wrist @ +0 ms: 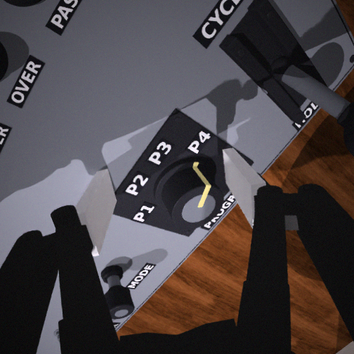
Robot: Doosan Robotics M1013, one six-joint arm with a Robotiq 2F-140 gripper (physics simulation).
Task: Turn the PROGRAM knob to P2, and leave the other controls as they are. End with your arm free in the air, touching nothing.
In view: my gripper (167,175) and a mode switch (118,298).
